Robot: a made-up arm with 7 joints.
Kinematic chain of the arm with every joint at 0, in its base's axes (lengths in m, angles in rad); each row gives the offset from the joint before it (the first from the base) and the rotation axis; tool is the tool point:
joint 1: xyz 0 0 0.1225 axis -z
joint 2: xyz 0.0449 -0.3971 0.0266 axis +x
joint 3: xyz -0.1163 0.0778 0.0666 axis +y
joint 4: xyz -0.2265 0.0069 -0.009 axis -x
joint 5: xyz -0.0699 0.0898 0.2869 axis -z
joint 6: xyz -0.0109 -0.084 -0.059 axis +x
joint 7: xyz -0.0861 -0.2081 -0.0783 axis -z
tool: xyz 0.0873 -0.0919 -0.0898
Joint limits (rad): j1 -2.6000..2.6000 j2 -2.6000..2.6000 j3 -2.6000..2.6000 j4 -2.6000..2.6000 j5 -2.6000..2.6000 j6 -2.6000..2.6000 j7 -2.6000..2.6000
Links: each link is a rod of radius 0.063 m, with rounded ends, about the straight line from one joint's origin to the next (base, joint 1, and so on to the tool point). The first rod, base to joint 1, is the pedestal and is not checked.
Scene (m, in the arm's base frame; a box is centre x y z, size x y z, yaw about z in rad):
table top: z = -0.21
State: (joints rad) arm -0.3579 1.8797 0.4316 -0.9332 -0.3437 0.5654 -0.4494
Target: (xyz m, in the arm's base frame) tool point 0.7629 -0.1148 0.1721
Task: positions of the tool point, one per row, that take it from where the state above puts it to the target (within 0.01 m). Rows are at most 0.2 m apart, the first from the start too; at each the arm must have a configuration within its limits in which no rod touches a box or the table.
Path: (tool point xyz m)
1: 0.0142 -0.4972 0.1881
2: 0.1647 -0.4388 0.1840
3: 0.3198 -0.3681 0.1840
4: 0.4748 -0.2887 0.1846
5: 0.6244 -0.2034 0.1820
6: 0.7629 -0.1148 0.1721

